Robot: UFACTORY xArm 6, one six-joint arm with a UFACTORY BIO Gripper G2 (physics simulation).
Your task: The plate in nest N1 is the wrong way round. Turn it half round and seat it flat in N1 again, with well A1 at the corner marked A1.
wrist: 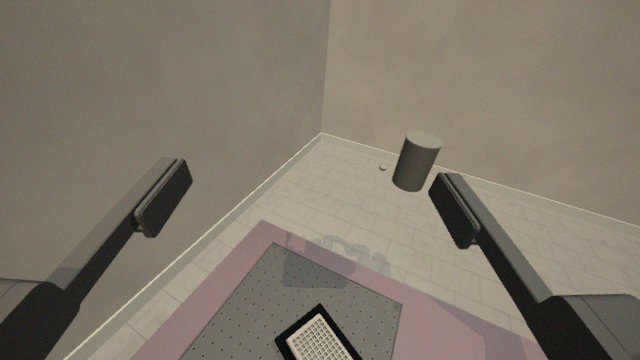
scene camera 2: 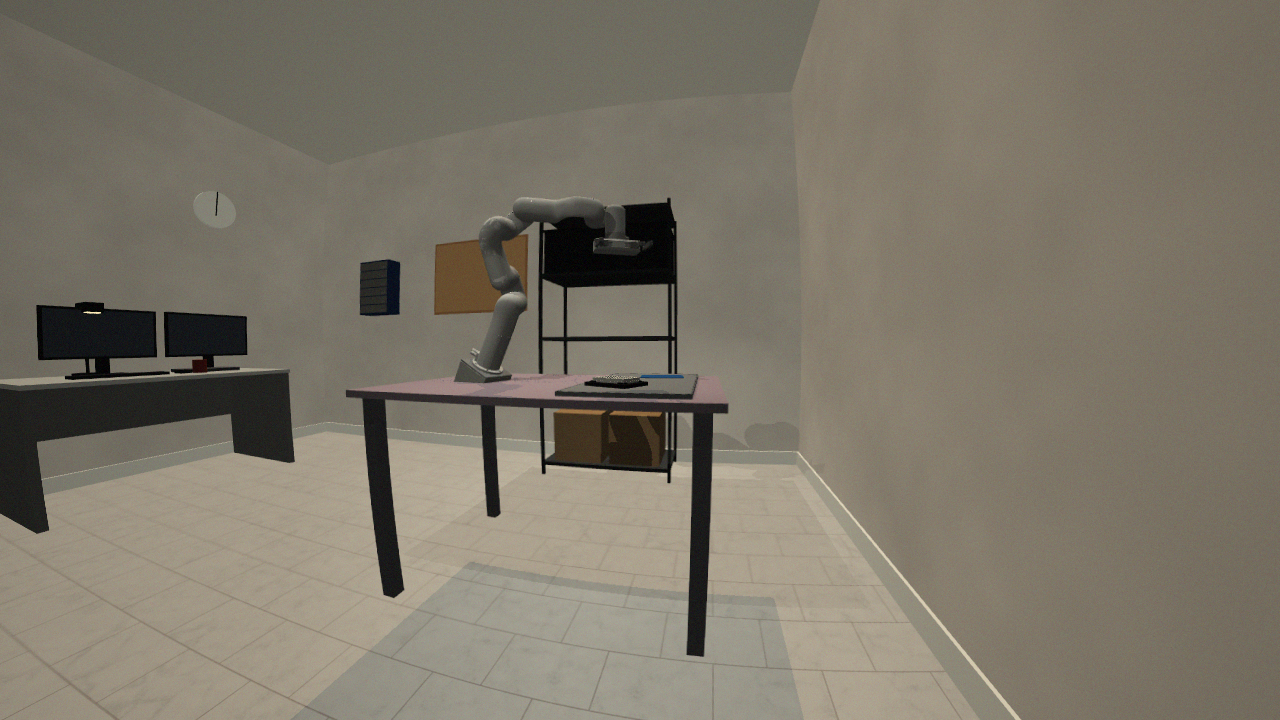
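A white well plate (scene camera 2: 617, 377) (wrist: 321, 341) sits in a black nest (scene camera 2: 628, 384) (wrist: 322, 311) on a grey perforated board (scene camera 2: 671, 387) (wrist: 240, 310). In the wrist view part of the plate and nest shows at the bottom edge. The nest's label and well A1 cannot be made out. My gripper (scene camera 2: 622, 250) (wrist: 310, 205) is open and empty, high above the board, with its fingers wide apart.
The board lies on a pink table (scene camera 2: 429, 387) (wrist: 200, 289). A blue thing (scene camera 2: 662, 376) lies on the board behind the plate. A black shelf rack (scene camera 2: 672, 358) stands behind the table. A grey bin (wrist: 415, 165) stands on the floor beyond the table.
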